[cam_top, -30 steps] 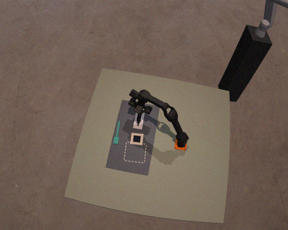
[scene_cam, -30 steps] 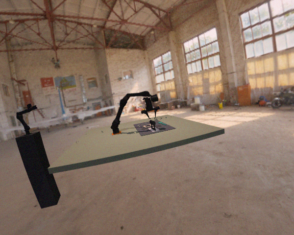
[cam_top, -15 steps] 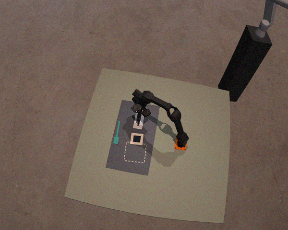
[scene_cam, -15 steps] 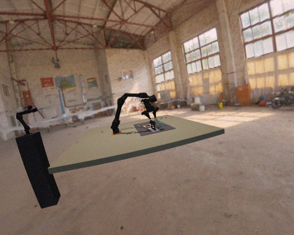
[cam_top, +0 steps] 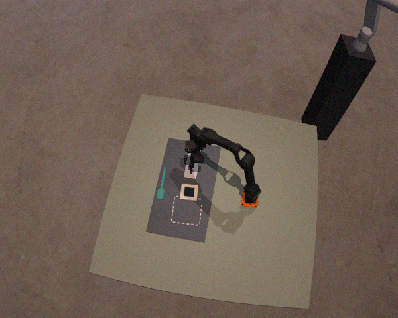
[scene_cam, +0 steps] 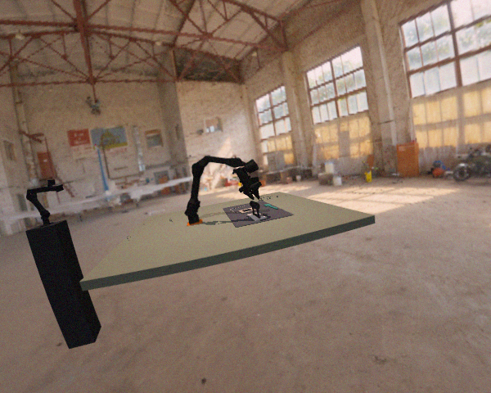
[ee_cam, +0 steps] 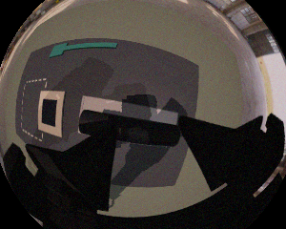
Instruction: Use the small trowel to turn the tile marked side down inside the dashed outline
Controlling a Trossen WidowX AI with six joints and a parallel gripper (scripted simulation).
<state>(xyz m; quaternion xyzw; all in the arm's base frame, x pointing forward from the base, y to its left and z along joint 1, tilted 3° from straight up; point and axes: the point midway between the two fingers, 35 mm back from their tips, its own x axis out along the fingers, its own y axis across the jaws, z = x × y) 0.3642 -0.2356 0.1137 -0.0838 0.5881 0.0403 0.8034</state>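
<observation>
Now: gripper tip 180 mm to the right of the dark grey mat, 120 mm above it and 30 mm short of it. From my gripper tip the other things lie so: tile 210 mm to the left, 100 mm below; then teal trowel 180 mm to the left, 170 mm ahead, 100 mm below.
</observation>
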